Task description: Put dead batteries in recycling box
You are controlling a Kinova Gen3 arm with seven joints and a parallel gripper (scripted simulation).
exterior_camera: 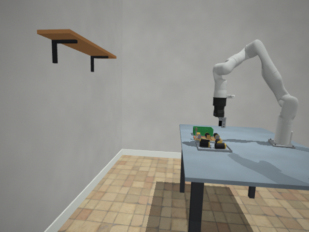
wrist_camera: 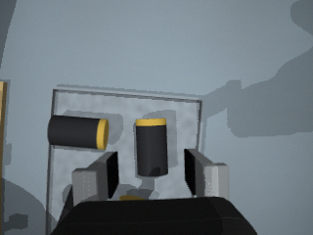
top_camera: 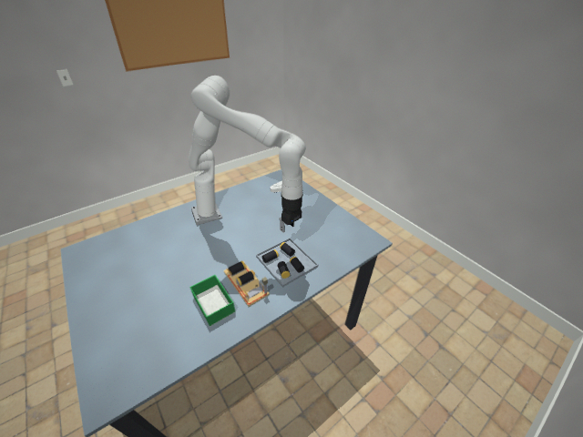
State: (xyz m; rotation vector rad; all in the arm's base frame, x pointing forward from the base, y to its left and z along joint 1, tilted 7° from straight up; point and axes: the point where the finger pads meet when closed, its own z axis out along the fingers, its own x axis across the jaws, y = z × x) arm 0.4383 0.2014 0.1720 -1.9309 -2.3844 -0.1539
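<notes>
Right now the grey tray is 15 cm below my hand, 4 cm ahead of it and 3 cm to the right of it. Also, from my hand: green recycling box (37 cm to the right, 14 cm below, 9 cm ahead).
</notes>
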